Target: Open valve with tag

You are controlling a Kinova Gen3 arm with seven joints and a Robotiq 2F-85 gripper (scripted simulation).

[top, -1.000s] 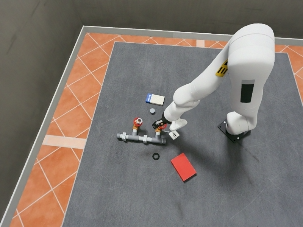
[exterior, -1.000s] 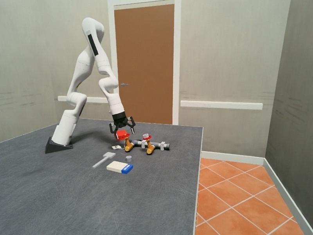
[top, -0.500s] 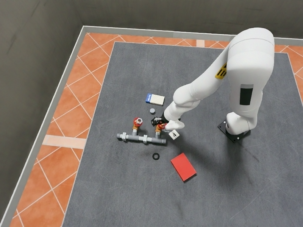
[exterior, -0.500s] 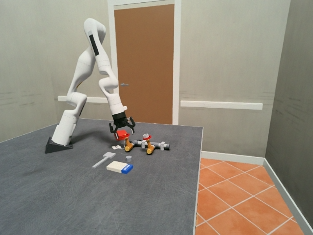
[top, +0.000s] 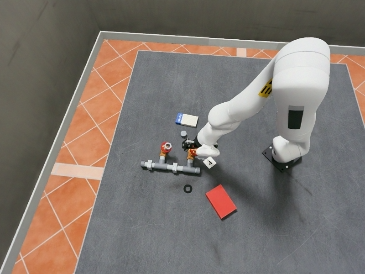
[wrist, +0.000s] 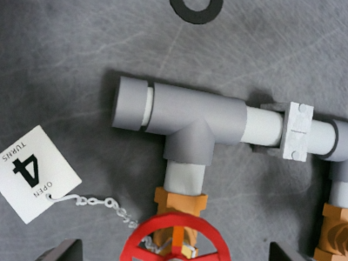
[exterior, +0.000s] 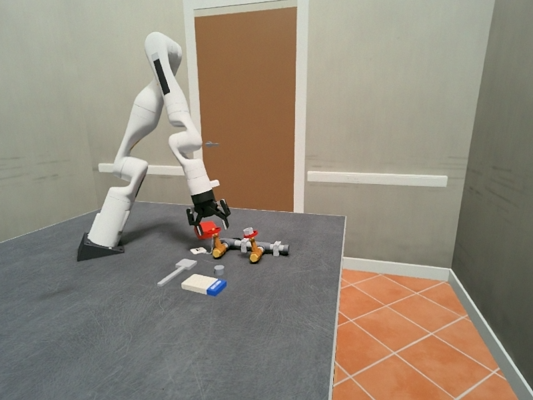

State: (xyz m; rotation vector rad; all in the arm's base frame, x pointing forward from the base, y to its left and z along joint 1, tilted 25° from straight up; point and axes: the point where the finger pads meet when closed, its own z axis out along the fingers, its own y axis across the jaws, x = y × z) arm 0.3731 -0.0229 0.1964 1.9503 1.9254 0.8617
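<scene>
My gripper is now 70 mm past the white tag, 20 mm to the right of it and 90 mm above it. Also, from my hand: grey paddle: 60 mm behind, 130 mm to the right, 90 mm below; then blue box: 50 mm ahead, 210 mm to the right, 80 mm below; then red block: 120 mm behind, 200 mm to the left, 80 mm below.
</scene>
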